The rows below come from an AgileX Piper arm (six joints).
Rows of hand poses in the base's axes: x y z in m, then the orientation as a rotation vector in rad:
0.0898, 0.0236, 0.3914, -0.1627, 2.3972, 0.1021
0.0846, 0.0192, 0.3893, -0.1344, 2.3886, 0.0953
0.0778, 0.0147, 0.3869, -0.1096, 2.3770, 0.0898
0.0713, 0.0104, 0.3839, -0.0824, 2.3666, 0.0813
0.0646, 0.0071, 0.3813, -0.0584, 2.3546, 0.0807
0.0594, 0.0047, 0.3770, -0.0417, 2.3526, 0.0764
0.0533, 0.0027, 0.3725, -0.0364, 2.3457, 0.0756
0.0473, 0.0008, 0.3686, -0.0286, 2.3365, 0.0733
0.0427, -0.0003, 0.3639, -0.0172, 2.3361, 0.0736
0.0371, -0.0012, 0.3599, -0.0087, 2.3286, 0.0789
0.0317, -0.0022, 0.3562, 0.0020, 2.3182, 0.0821
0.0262, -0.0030, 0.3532, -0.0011, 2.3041, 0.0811
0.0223, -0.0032, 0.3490, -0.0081, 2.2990, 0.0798
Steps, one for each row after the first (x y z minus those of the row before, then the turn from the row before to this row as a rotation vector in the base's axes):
-0.0052, -0.0044, -0.0021, 0.0038, -0.0095, -0.0223
-0.0068, -0.0045, -0.0024, 0.0039, -0.0121, -0.0194
-0.0065, -0.0043, -0.0030, 0.0024, -0.0109, -0.0222
-0.0067, -0.0033, -0.0026, 0.0073, -0.0119, -0.0176
-0.0052, -0.0024, -0.0043, 0.0020, -0.0020, -0.0134
-0.0061, -0.0020, -0.0045, 0.0013, -0.0069, -0.0042
-0.0060, -0.0019, -0.0039, 0.0010, -0.0092, -0.0065
-0.0046, -0.0011, -0.0047, 0.0037, -0.0002, -0.0082
-0.0056, -0.0009, -0.0040, 0.0067, -0.0072, -0.0047
-0.0054, -0.0010, -0.0037, 0.0059, -0.0101, -0.0070
-0.0055, -0.0008, -0.0030, -0.0014, -0.0142, 0.0016
-0.0039, -0.0002, -0.0042, -0.0031, -0.0053, 0.0045

